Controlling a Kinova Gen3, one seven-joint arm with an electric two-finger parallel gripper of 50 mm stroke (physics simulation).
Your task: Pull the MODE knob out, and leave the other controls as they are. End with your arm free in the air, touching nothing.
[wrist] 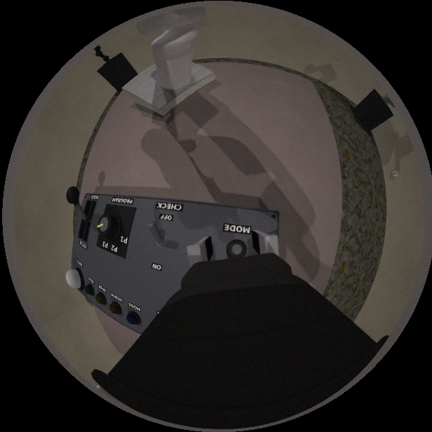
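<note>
The MODE knob is a small round dark knob with a grey centre, below the upside-down MODE label near the right end of the grey control panel. My gripper is open, with one fingertip on each side of the knob and a gap to it on both sides. Nothing is between the fingers in a grip. How far the fingertips are above the panel face is hard to tell. The black gripper body hides the panel part nearest the bottom of the view.
Left on the panel are the CHECK toggle, the PROGRAM dial, a black ball lever, a white round button and several coloured buttons, one blue. The pale arm base stands at the top on a square plate.
</note>
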